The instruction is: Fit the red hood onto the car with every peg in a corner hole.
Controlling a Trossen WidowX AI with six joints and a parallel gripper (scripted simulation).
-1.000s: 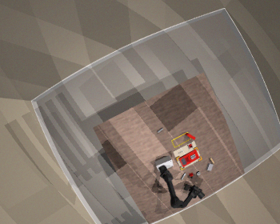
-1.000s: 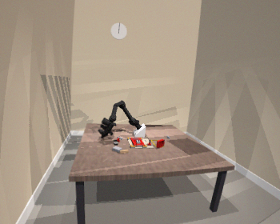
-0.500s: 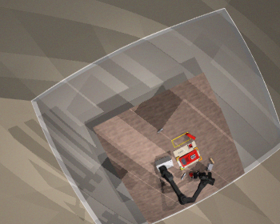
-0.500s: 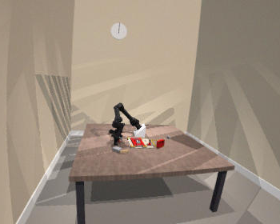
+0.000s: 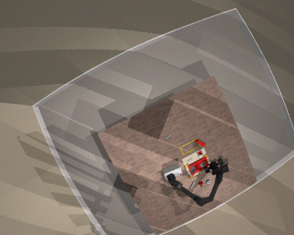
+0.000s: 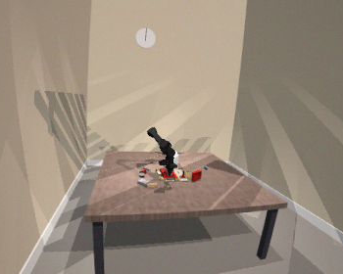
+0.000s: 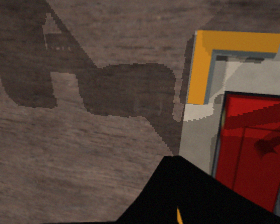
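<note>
The red hood lies 24 cm to the left of my gripper tip and 1 cm below it. The rest, counted from my gripper tip: round piece 12 cm behind, 19 cm to the right, 4 cm below.
</note>
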